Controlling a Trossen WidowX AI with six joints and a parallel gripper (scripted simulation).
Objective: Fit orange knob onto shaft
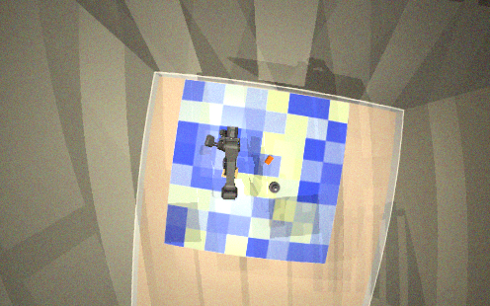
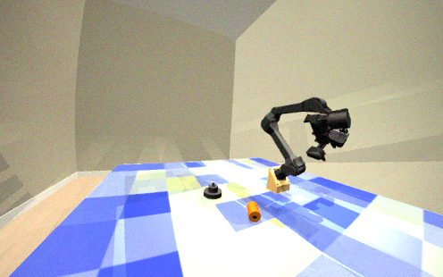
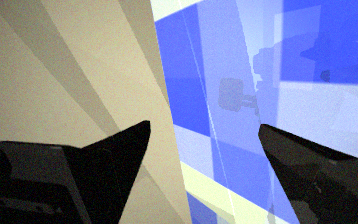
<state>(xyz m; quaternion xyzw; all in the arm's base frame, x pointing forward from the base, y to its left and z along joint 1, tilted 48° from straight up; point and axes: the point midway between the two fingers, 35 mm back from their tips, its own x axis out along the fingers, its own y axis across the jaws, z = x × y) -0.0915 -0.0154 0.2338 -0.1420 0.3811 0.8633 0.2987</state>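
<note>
Right now the orange knob is 380 mm ahead of my gripper tip, 190 mm below it and 20 mm to the right of it. Also, from my gripper tip: round dark pedestal (480 mm ahead, 190 mm to the right, 180 mm below).
</note>
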